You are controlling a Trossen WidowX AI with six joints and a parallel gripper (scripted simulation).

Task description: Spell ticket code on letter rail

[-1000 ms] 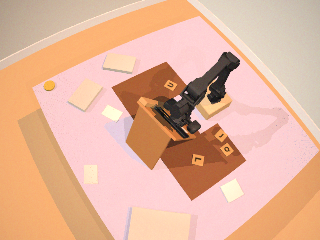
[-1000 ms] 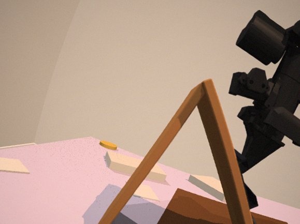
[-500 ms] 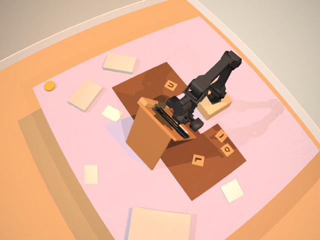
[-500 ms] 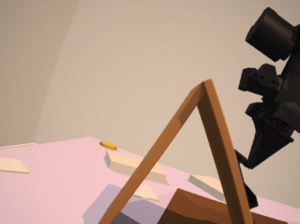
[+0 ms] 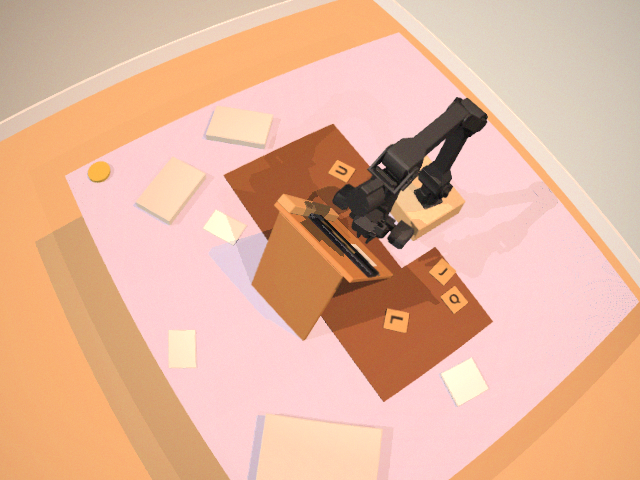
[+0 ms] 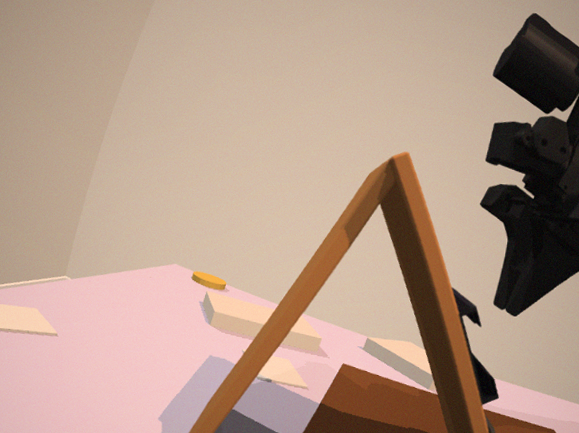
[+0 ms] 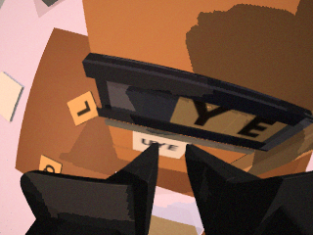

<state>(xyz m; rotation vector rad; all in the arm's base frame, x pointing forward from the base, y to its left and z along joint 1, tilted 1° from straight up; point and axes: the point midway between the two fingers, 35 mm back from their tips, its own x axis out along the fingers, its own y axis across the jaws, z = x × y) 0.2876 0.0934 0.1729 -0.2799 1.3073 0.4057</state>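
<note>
Now: gripper tip 4 cm short of the y tile, 3 cm above it and 2 cm to the left of it. The rest, counted from my gripper tip: brown mat (20 cm below, 9 cm behind, 8 cm to the right); white ticket (11 cm below, 2 cm behind, 1 cm to the right); letter tile (7 cm to the right, 5 cm ahead, 3 cm below).
</note>
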